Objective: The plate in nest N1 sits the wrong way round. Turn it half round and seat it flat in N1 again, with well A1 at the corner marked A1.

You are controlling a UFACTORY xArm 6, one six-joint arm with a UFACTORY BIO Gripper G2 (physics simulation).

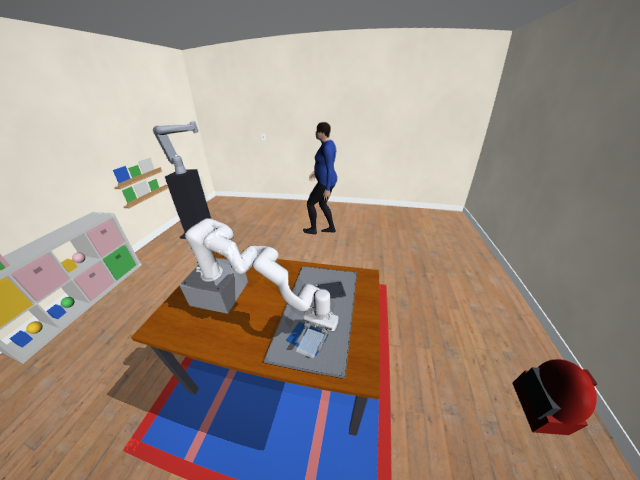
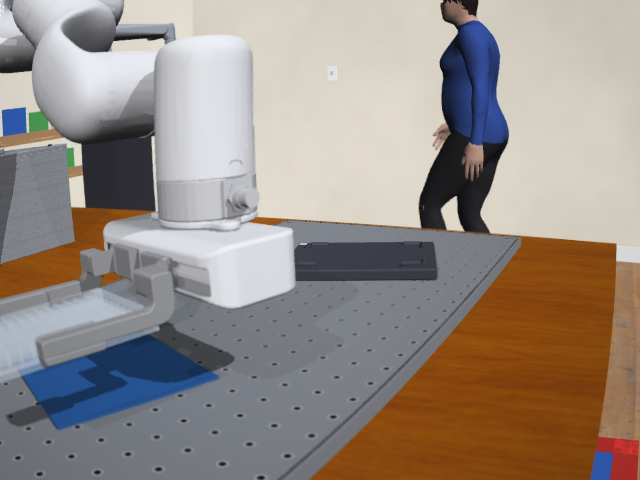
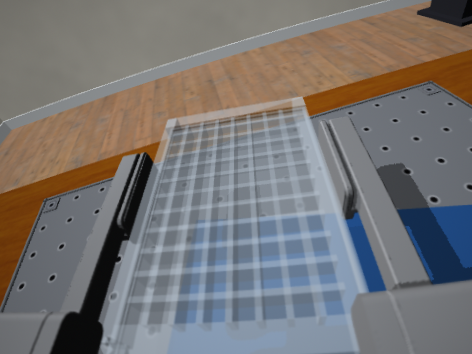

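Observation:
A clear well plate (image 1: 311,341) (image 2: 77,310) (image 3: 235,200) is gripped by its long sides. My gripper (image 1: 310,344) (image 2: 23,330) (image 3: 235,142) is shut on it and holds it in the air, apart from the blue mat (image 2: 134,400) (image 3: 362,250) below, on which shadows fall. The plate overhangs one side of the mat and looks about level. A dark, low nest (image 1: 333,289) (image 2: 367,263) with raised corner pieces stands farther back with no plate on it; a small white mark shows at its back left corner. I cannot read N1 or A1, nor tell which plate corner is well A1.
The mat and the nest lie on a grey perforated board (image 1: 330,364) (image 2: 361,320) (image 3: 410,117) on the wooden table (image 1: 248,341) (image 2: 465,361). The arm's grey base box (image 1: 209,297) stands at the table's left. A person (image 1: 325,165) (image 2: 473,93) is on the floor behind the table.

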